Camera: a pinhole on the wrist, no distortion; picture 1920 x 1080 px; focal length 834.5 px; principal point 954.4 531.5 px. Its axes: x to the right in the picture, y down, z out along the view. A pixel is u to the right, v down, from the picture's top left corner.
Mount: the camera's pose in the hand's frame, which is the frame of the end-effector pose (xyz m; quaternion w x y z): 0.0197 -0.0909 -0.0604 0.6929 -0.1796 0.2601 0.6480
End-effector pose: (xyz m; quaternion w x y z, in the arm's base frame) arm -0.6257 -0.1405 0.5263 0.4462 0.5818 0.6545 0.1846
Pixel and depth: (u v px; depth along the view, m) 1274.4 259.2 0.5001
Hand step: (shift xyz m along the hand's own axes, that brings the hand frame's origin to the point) 0.2501 0.3409 0.2116
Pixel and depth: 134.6 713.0 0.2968
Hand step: -0.0136 -0.1454 0.3558
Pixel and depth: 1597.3 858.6 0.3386
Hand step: -0.0622 0.3301 0.0675
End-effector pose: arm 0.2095 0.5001 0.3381 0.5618 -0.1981 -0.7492 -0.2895
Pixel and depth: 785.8 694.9 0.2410
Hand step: 0.0025 0.0157 0.1655
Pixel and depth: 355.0 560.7 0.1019
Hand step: 0.0274 -0.0897 0.0649
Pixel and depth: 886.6 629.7 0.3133
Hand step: 0.0225 0.0757 0.2086
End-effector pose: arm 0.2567 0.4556 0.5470 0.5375 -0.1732 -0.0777 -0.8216
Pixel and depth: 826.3 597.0 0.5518
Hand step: 0.0451 0.1685 0.4352
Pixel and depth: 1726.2 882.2 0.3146
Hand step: -0.0640 0.3402 0.0304
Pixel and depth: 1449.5 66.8 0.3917
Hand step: 0.2918 0.3048 0.0959
